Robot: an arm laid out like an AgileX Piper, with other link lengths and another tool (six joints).
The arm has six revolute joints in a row. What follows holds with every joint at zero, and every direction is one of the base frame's. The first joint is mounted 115.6 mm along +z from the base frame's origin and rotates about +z. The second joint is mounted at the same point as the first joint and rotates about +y. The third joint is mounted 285.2 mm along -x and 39.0 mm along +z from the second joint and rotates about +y. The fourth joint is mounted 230.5 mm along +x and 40.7 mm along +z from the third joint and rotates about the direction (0.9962, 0, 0.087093). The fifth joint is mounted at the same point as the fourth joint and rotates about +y. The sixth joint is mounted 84.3 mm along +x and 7.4 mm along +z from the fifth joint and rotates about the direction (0.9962, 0, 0.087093). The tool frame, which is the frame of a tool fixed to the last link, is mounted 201.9 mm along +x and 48.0 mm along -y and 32.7 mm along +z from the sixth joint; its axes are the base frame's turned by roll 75.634, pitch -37.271 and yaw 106.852 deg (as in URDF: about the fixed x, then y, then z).
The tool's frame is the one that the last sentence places.
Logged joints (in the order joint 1, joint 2, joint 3, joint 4, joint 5, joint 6), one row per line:
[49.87 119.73 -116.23 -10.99 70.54 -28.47]
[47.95 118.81 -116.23 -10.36 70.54 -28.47]
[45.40 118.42 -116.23 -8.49 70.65 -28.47]
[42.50 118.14 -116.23 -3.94 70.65 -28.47]
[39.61 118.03 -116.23 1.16 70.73 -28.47]
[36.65 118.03 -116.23 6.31 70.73 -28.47]
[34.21 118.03 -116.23 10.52 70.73 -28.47]
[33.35 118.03 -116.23 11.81 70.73 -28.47]
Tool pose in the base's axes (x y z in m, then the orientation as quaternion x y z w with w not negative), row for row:
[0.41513 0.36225 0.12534 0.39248 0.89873 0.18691 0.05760]
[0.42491 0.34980 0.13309 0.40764 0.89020 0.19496 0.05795]
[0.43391 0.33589 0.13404 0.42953 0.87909 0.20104 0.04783]
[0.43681 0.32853 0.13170 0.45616 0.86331 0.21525 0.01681]
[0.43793 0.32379 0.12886 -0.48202 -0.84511 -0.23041 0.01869]
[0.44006 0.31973 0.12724 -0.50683 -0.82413 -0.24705 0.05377]
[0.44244 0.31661 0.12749 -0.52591 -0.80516 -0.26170 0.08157]
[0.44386 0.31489 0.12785 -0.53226 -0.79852 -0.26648 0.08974]
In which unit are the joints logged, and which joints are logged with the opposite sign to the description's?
The joints are logged in degrees. Opposite sign: none.
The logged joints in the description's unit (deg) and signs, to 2 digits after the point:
[49.87 119.73 -116.23 -10.99 70.54 -28.47]
[47.95 118.81 -116.23 -10.36 70.54 -28.47]
[45.40 118.42 -116.23 -8.49 70.65 -28.47]
[42.50 118.14 -116.23 -3.94 70.65 -28.47]
[39.61 118.03 -116.23 1.16 70.73 -28.47]
[36.65 118.03 -116.23 6.31 70.73 -28.47]
[34.21 118.03 -116.23 10.52 70.73 -28.47]
[33.35 118.03 -116.23 11.81 70.73 -28.47]

